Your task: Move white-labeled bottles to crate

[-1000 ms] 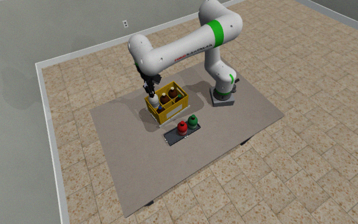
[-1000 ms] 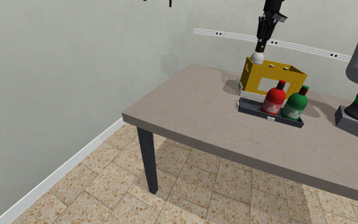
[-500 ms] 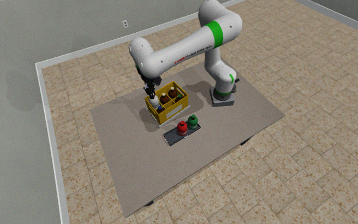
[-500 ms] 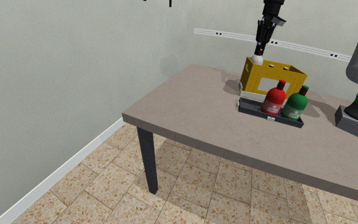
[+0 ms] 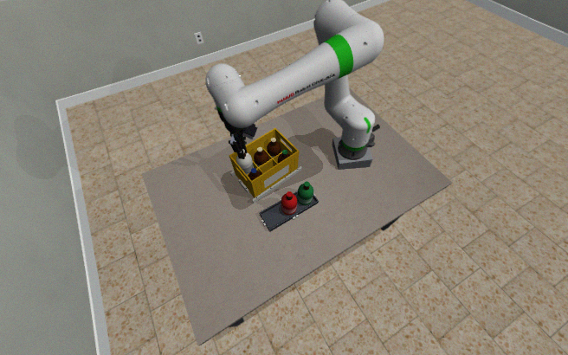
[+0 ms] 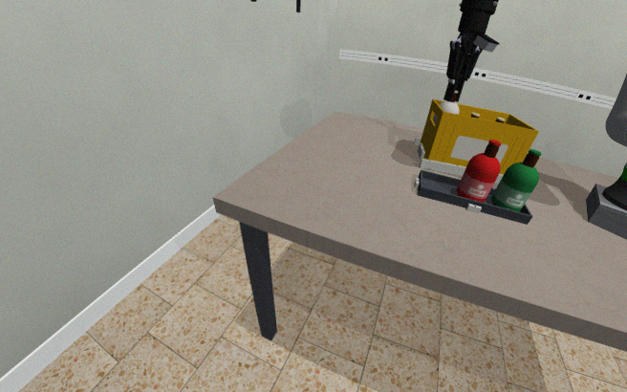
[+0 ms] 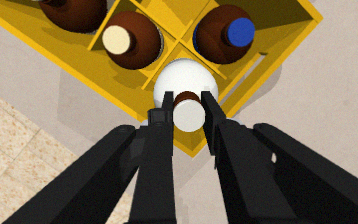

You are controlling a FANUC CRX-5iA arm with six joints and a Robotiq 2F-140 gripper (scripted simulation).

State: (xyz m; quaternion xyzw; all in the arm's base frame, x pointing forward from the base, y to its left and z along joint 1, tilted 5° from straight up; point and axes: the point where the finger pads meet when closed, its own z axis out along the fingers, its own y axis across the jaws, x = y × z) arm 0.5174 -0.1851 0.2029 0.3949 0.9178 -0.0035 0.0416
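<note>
The white bottle is 80 mm below my hand. Round my hand: yellow crate 90 mm behind, 40 mm to the left, 140 mm below; brown bottle 90 mm behind, 130 mm below; red bottle 70 mm behind, 270 mm to the left, 140 mm below.
</note>
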